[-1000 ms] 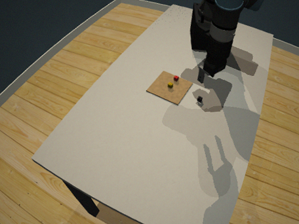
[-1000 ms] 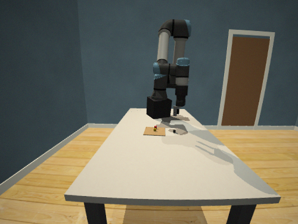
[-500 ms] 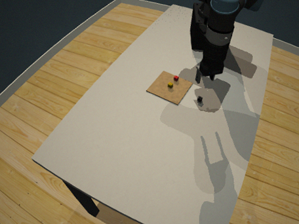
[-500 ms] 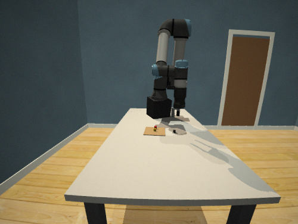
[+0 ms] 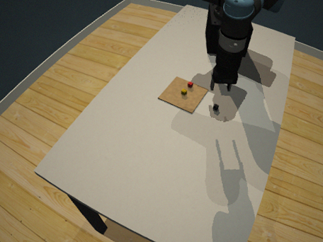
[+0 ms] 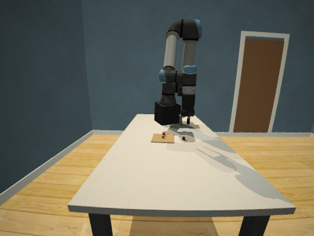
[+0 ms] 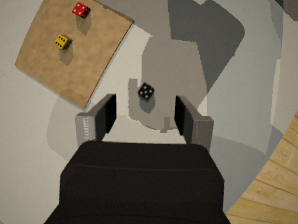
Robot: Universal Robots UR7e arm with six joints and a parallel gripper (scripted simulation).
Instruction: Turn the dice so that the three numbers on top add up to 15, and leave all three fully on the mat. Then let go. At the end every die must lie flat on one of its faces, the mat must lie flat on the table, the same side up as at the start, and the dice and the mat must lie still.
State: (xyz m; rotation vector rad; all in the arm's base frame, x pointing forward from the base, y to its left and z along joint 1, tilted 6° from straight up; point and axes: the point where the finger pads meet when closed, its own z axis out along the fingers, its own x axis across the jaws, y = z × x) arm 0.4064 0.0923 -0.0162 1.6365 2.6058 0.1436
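The black die is 110 mm below my hand. From my hand the other things lie so: yellow die (10 mm behind, 130 mm to the right, 100 mm below); then red die (60 mm behind, 130 mm to the right, 100 mm below); then brown mat (10 mm behind, 130 mm to the right, 110 mm below).
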